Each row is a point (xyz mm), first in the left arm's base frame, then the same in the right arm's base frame.
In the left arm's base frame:
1: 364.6 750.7 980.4
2: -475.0 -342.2 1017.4
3: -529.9 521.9 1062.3
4: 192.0 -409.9 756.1
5: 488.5 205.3 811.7
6: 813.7 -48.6 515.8
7: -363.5 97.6 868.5
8: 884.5 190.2 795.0
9: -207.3 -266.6 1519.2
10: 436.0 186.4 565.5
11: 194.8 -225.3 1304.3
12: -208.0 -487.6 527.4
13: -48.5 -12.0 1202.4
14: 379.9 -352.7 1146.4
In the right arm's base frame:
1: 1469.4 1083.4 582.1
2: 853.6 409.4 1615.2
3: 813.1 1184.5 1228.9
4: 1228.5 44.8 1121.0
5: 1481.1 508.3 684.2
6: 1568.2 69.7 443.7
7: 840.2 690.0 1229.1
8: 1786.7 372.2 471.1
9: 1368.0 609.0 1772.5
10: 1291.0 402.8 555.9
11: 1557.0 435.1 1393.6
12: 773.9 -1.7 1218.8
13: 1295.8 645.8 1343.7
14: 1612.4 204.6 1254.9

